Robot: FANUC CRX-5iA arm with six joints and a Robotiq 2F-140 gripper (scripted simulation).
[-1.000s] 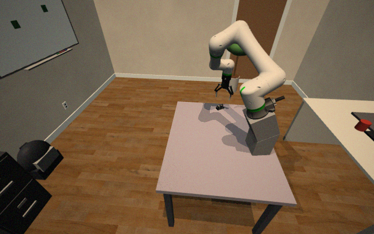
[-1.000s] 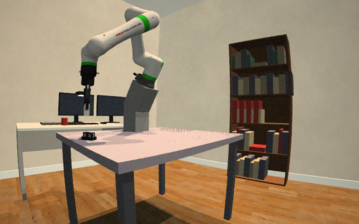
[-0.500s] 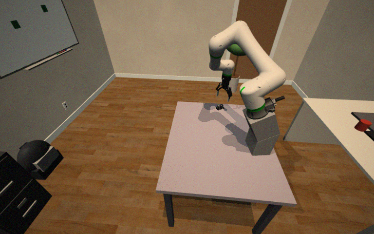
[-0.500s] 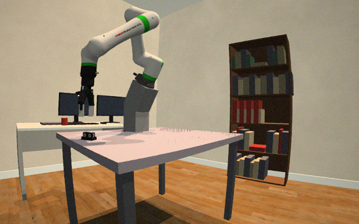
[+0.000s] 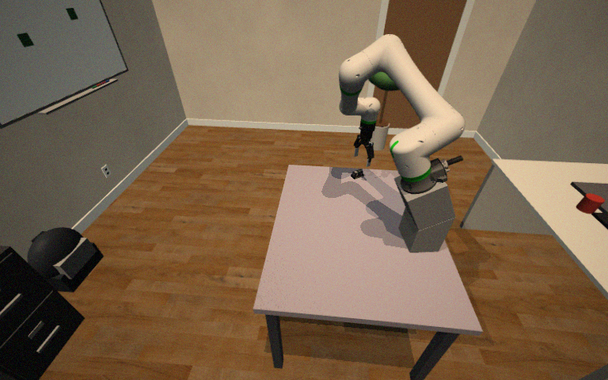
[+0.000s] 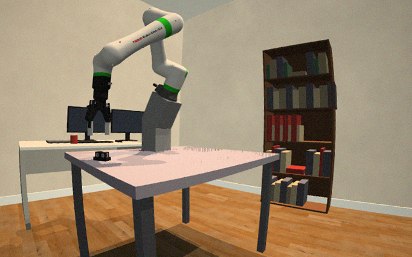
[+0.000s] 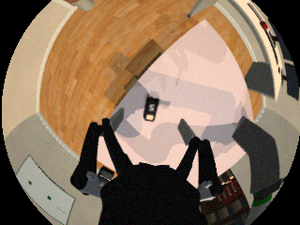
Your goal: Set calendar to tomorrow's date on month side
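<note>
Now: the black digit cube 110 mm below my hand.
</note>
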